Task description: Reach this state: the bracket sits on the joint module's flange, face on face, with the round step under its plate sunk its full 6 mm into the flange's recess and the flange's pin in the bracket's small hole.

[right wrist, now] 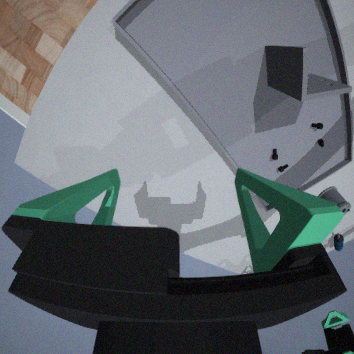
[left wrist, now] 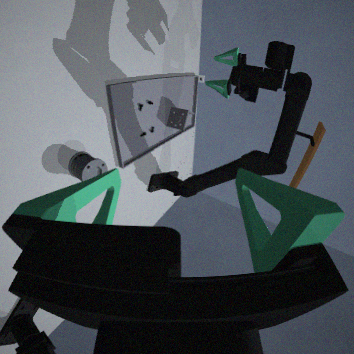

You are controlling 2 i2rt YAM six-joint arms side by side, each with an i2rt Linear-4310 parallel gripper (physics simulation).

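Frame: origin at the left arm's base, x ahead, y left, z up, level; millimetres.
Seen in the pictures: left gripper, fingertip midpoint: (right wrist: 338, 329) (left wrist: 177, 174); right gripper, fingertip midpoint: (right wrist: 176, 174) (left wrist: 209, 69); left arm's base, link origin: (left wrist: 18, 318); right arm's base, link origin: (left wrist: 163, 179).
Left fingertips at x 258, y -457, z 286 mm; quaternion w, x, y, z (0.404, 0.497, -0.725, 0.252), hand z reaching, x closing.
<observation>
Pixels of each thing's top centre, then the offset from my left fingertips to it. "spot": a spot on its surface instead.
- bracket, top centre: (right wrist: 330, 74) (left wrist: 188, 120) dx -250, dy -329, dz -212 mm
- joint module, top centre: (left wrist: 95, 174) (right wrist: 340, 213) dx -127, dy +8, dz -223 mm
- grey tray, top centre: (right wrist: 287, 106) (left wrist: 166, 111) dx -205, dy -299, dz -270 mm
- black cylinder, surface spot: (right wrist: 339, 242) spot: dx -13, dy +381, dz -248 mm
The bracket (left wrist: 177, 118) (right wrist: 285, 72) is a dark grey piece with small holes in its plate; it stands in the tray, apart from the joint module. The joint module (left wrist: 87, 166) (right wrist: 334, 197) is a short grey and black cylinder outside the tray. Its flange shows small dark holes in the left wrist view; the recess and pin cannot be made out. My left gripper is open and empty, high above the table and away from both parts. My right gripper (right wrist: 176, 174) (left wrist: 209, 69) is open and empty, above the table beside the tray.
The grey tray (left wrist: 114, 125) (right wrist: 175, 95) has raised walls and holds several small black screws (left wrist: 140, 106) (right wrist: 274, 154). A small blue and black cylinder (right wrist: 339, 242) is near the joint module. The right arm (left wrist: 295, 115) stands beyond the tray. A wooden bar (left wrist: 307, 155) is behind it.
</observation>
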